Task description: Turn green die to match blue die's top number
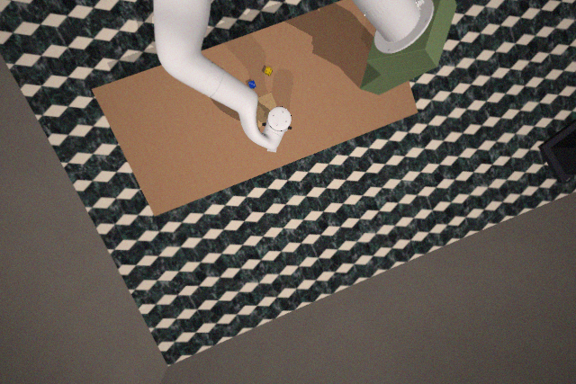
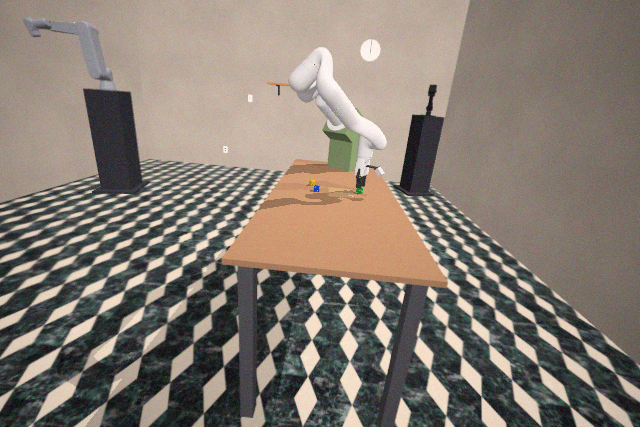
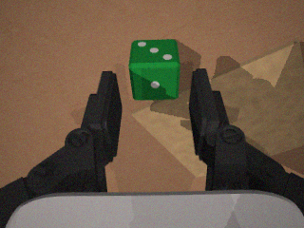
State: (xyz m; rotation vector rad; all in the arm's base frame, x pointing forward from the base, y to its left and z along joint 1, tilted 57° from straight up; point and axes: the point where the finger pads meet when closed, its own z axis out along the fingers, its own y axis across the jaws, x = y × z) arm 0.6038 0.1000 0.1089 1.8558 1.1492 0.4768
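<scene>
My gripper is now 4 cm above the green die. The rest, counted from my hand: tan mat 11 cm to the right, 5 cm below; blue die 24 cm to the right, 4 cm below, 3 cm behind; yellow die 25 cm to the right, 14 cm behind, 4 cm below.
</scene>
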